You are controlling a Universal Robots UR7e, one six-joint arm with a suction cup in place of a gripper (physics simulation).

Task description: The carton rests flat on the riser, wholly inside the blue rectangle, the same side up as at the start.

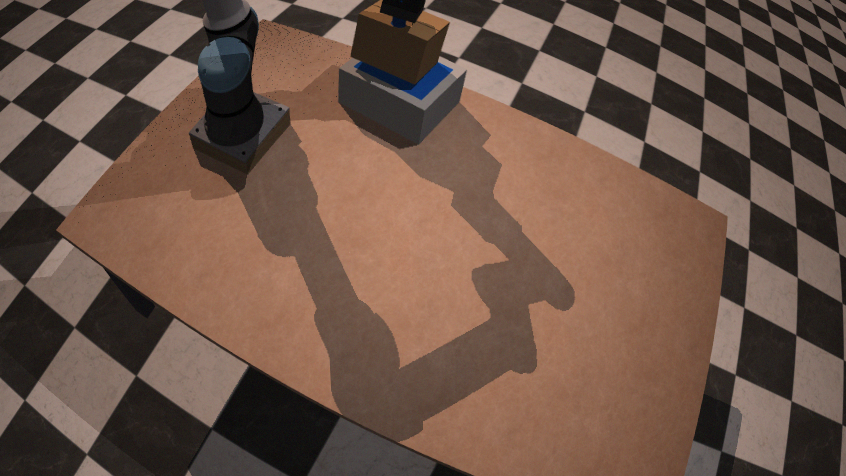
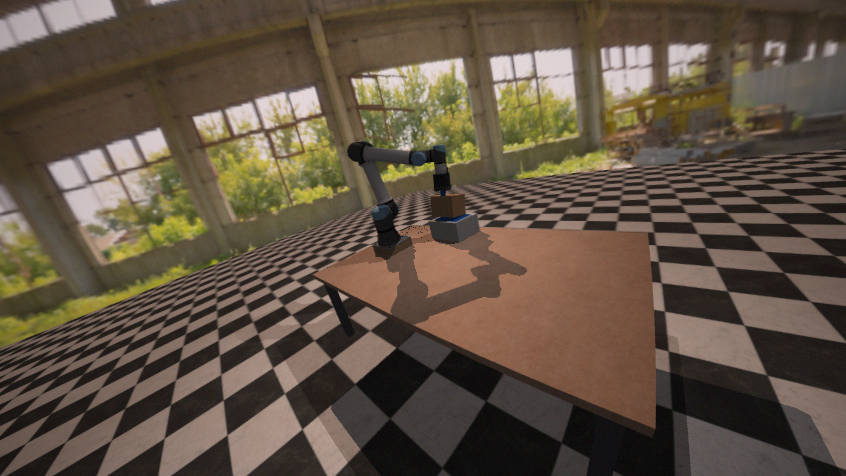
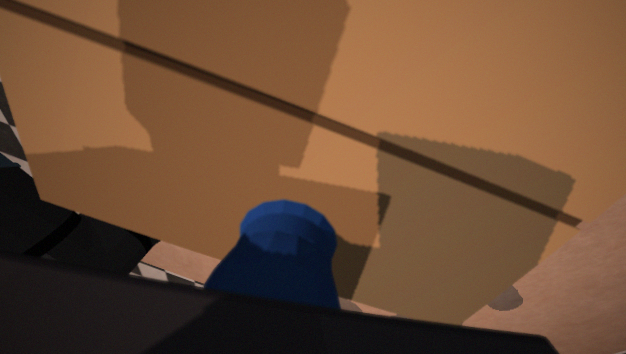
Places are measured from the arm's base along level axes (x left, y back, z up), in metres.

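Pixels of known places: end effector, tool point: (image 1: 396, 28) (image 2: 443, 198) (image 3: 290, 221); arm's base, origin of the base link: (image 1: 234, 121) (image 2: 389, 241).
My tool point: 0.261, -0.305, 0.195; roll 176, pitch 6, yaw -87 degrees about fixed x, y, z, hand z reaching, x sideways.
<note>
For each thing: its middle in the pictures, then the offset to it from my tool point, as dx, dy, dz. Level surfaces: height alone.
- brown carton, body centre: (image 3: 324, 98) (image 1: 399, 38) (image 2: 447, 205) +0.038, +0.002, -0.058
- blue rectangle, body centre: (image 1: 403, 67) (image 2: 452, 217) +0.024, -0.023, -0.135
- grey riser, body centre: (image 1: 401, 84) (image 2: 453, 226) +0.024, -0.023, -0.195
- brown table, its level: dz -0.255
A brown carton (image 1: 399, 42) (image 2: 448, 204) (image 3: 438, 74) sits upright over the blue rectangle (image 1: 434, 82) (image 2: 454, 218) on the grey riser (image 1: 396, 106) (image 2: 455, 229) at the table's far side. I cannot tell whether its bottom touches the riser. My suction cup (image 1: 400, 22) (image 2: 442, 191) (image 3: 286, 220) presses on the carton's top face, beside the dark tape seam. The blue rectangle shows on the carton's right side and along its front; the rest is hidden under the carton.
The arm's base (image 1: 236, 127) (image 2: 387, 236) stands on a grey plate left of the riser. The brown table (image 1: 414, 266) (image 2: 532, 296) stretches forward and right under the arm's shadow. Checkered floor surrounds it.
</note>
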